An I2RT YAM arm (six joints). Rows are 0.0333 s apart.
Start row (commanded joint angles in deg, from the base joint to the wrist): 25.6 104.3 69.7 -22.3 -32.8 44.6
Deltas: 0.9 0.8 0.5 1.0 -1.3 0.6; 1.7 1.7 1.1 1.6 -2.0 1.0; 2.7 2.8 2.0 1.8 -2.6 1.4; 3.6 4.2 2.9 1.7 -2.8 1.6; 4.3 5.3 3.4 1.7 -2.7 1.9; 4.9 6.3 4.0 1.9 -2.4 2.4; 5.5 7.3 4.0 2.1 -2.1 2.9; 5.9 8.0 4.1 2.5 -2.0 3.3; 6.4 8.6 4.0 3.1 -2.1 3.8; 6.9 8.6 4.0 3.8 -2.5 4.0; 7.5 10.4 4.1 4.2 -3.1 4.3; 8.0 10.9 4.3 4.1 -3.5 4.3; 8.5 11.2 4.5 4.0 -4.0 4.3; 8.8 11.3 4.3 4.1 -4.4 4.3; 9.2 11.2 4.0 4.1 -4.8 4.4; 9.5 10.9 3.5 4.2 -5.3 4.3; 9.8 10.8 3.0 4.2 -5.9 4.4
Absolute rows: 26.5 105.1 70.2 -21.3 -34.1 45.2; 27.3 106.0 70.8 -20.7 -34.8 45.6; 28.3 107.1 71.7 -20.5 -35.4 46.0; 29.2 108.5 72.6 -20.6 -35.6 46.2; 29.9 109.6 73.1 -20.6 -35.5 46.5; 30.5 110.6 73.7 -20.4 -35.2 47.0; 31.1 111.6 73.7 -20.2 -34.9 47.5; 31.5 112.3 73.8 -19.8 -34.8 47.9; 32.0 112.9 73.7 -19.2 -34.9 48.4; 32.5 112.9 73.7 -18.5 -35.3 48.6; 33.1 114.7 73.8 -18.1 -35.9 48.9; 33.6 115.2 74.0 -18.2 -36.3 48.9; 34.1 115.5 74.2 -18.3 -36.8 48.9; 34.4 115.6 74.0 -18.2 -37.2 48.9; 34.8 115.5 73.7 -18.2 -37.6 49.0; 35.1 115.2 73.2 -18.1 -38.1 48.9; 35.4 115.1 72.7 -18.1 -38.7 49.0
